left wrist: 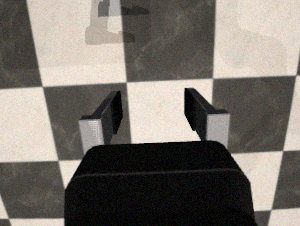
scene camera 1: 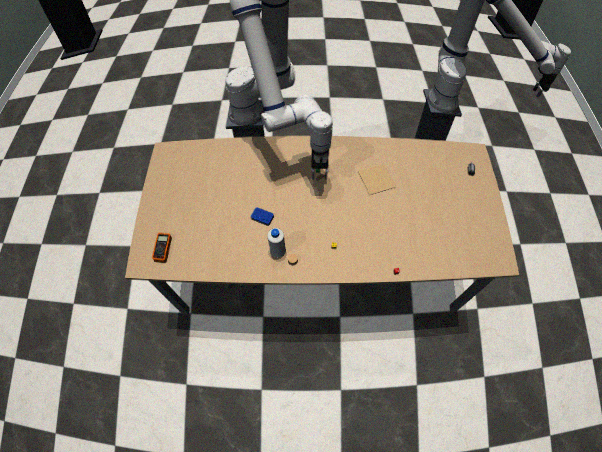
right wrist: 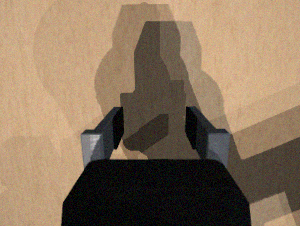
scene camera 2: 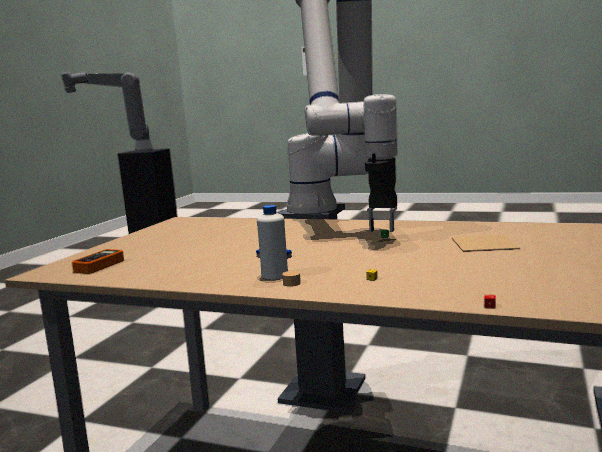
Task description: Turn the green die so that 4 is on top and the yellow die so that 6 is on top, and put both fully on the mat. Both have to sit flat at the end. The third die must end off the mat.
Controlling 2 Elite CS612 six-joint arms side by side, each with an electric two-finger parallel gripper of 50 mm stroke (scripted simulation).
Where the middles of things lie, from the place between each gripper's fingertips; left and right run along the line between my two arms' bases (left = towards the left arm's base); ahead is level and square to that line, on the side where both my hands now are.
I see my right gripper (scene camera 2: 381,231) 2 cm short of the thin tan mat (scene camera 2: 492,242), 27 cm to the right of it and 5 cm above it. The rest, counted from my right hand: multimeter (scene camera 2: 108,257): 26 cm ahead, 73 cm to the right, 3 cm below.
My left hand is 450 mm short of the thin tan mat, 1140 mm to the left of it and 170 mm above it.
